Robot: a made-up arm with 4 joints. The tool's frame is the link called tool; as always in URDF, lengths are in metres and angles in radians. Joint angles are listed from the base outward.
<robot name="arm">
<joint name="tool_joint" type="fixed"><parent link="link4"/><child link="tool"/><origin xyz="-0.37 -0.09 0.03" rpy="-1.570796 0 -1.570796"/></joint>
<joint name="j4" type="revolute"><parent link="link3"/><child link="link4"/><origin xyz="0.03 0.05 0.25" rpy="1.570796 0 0"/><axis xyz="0 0 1"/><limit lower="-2.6" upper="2.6"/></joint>
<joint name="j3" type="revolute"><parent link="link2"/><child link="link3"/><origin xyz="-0.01 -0.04 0.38" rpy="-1.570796 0 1.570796"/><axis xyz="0 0 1"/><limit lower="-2.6" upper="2.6"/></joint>
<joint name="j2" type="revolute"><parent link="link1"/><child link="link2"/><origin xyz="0.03 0.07 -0.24" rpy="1.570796 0 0"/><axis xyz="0 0 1"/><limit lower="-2.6" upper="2.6"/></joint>
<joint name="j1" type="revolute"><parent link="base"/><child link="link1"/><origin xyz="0 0 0.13"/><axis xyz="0 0 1"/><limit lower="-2.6" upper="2.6"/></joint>
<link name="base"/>
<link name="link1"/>
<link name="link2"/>
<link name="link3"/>
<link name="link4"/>
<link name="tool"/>
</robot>
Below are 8 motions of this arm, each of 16 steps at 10 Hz.
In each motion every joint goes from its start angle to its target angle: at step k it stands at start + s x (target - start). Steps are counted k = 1, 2, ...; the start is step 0. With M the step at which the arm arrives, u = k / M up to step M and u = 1 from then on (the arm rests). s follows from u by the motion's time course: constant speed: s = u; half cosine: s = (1 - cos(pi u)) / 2; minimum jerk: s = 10 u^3 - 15 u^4 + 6 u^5.
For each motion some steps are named. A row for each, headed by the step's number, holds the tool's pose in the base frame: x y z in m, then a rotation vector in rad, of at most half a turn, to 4 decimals.
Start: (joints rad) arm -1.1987 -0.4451 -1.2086 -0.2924
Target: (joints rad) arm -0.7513 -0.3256 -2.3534 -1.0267
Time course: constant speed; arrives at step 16
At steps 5, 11, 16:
5: -0.1318 0.2871 0.0156 1.8058 -0.1917 -0.6703
11: -0.2704 0.2528 0.1465 2.1122 -0.2079 -0.0780
16: -0.4175 0.1779 0.1944 2.2692 -0.2399 0.4694

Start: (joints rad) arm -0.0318 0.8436 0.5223 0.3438
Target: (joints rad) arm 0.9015 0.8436 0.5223 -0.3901
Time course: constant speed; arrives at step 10
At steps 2, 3, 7, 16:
2: 0.2723 -0.4129 -0.3990 -0.4371 -1.0515 -0.0358
3: 0.3012 -0.3934 -0.4245 -0.3866 -0.9984 0.0328
7: 0.3846 -0.2993 -0.5195 -0.2422 -0.7702 0.3293
16: 0.4151 -0.2256 -0.5800 -0.1957 -0.5919 0.5680

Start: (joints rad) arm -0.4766 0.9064 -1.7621 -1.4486
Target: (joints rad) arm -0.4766 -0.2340 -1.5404 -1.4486
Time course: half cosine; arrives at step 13
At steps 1, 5, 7, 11, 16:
1: -0.4144 -0.0237 -0.5893 0.7266 0.2170 1.1839
5: -0.5357 0.0417 -0.4326 1.0264 0.4123 1.0328
7: -0.5934 0.0733 -0.2855 1.2427 0.5762 0.9043
11: -0.6106 0.0843 -0.0281 1.5632 0.8628 0.6796
16: -0.6048 0.0816 0.0103 1.6083 0.9080 0.6443

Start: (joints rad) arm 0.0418 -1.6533 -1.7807 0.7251
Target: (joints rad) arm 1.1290 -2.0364 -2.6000 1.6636
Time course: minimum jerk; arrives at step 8
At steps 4, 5, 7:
4: 0.1576 -0.2596 -0.2199 0.0030 0.3451 -1.6328
5: 0.2179 -0.3019 -0.1982 -0.2708 0.1171 -1.5554
7: 0.2946 -0.3183 -0.1323 -0.5403 -0.2003 -1.4290

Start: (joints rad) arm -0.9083 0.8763 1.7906 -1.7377
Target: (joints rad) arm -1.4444 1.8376 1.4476 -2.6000
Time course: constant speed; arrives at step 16
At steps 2, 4, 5, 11, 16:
2: -0.3705 0.0647 -0.6844 0.0650 0.8198 -2.6946
4: -0.2911 0.0448 -0.7135 0.3158 0.7059 -2.7396
5: -0.2530 0.0305 -0.7223 0.4366 0.6429 -2.7500
11: -0.0670 -0.0899 -0.7018 1.0537 0.2103 -2.6574
16: 0.0150 -0.1909 -0.6131 1.3736 -0.1562 -2.4282

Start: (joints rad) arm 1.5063 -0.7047 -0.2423 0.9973
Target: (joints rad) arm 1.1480 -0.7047 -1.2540 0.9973
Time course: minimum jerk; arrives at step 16
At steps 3, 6, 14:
3: 0.2646 0.0030 -0.2701 0.3615 -0.0885 1.2530
6: 0.2474 -0.0073 -0.2603 0.4639 0.0051 0.9909
14: 0.2244 -0.0206 -0.2143 0.7937 0.2246 0.1522

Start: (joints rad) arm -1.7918 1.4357 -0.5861 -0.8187
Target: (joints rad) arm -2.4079 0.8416 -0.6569 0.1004
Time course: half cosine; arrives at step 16
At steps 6, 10, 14, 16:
6: -0.1746 -0.1436 -0.5574 -0.3976 -0.7628 -1.3885
10: -0.1718 -0.0845 -0.4752 -0.5524 -0.9558 -1.6536
14: -0.1772 -0.0419 -0.4108 -0.7115 -1.0782 -1.8482
16: -0.1784 -0.0354 -0.4016 -0.7375 -1.0939 -1.8757

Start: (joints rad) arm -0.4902 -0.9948 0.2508 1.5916
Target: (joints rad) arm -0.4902 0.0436 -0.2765 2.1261
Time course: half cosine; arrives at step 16
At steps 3, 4, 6, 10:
3: 0.0272 -0.3102 -0.1316 -0.2369 -0.6908 -0.2667
4: 0.0335 -0.3163 -0.1107 -0.2544 -0.7889 -0.2921
6: 0.0371 -0.3300 -0.0516 -0.2953 -1.0473 -0.3545
10: -0.0313 -0.3449 0.0834 -0.3584 -1.6669 -0.4826

